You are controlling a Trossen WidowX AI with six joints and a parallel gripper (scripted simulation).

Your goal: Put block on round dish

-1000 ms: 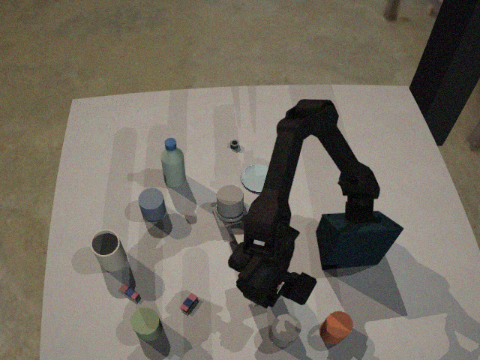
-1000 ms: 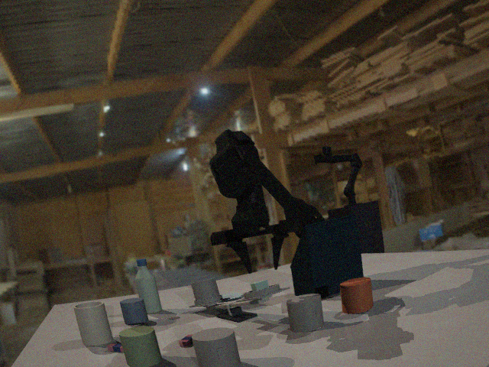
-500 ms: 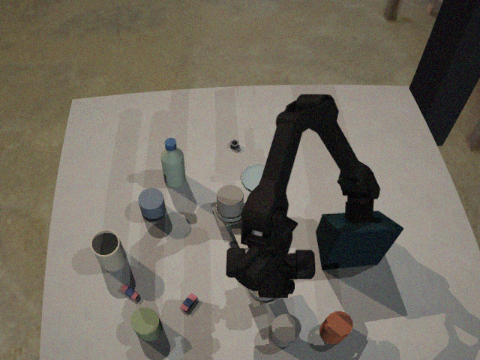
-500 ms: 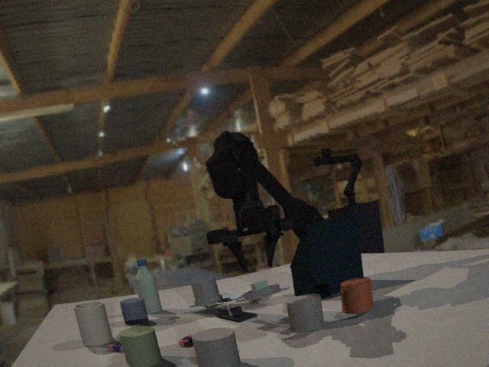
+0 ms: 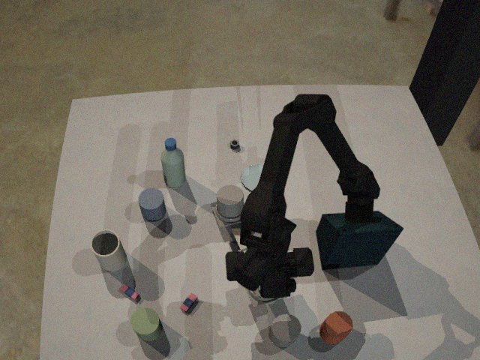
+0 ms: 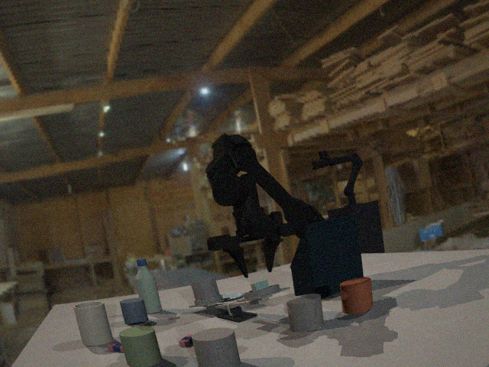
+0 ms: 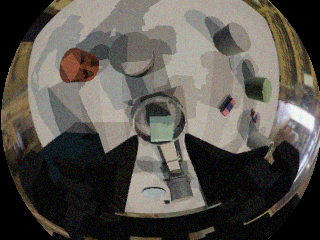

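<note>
Now: the pale green block 3 cm below my gripper tip. From my gripper tip the other things lie so: pale blue round dish: 4 cm behind, 37 cm to the right, 12 cm below; then small balance: 3 cm ahead, 12 cm to the right, 9 cm below; then orange cylinder: 18 cm behind, 12 cm to the left, 8 cm below.
</note>
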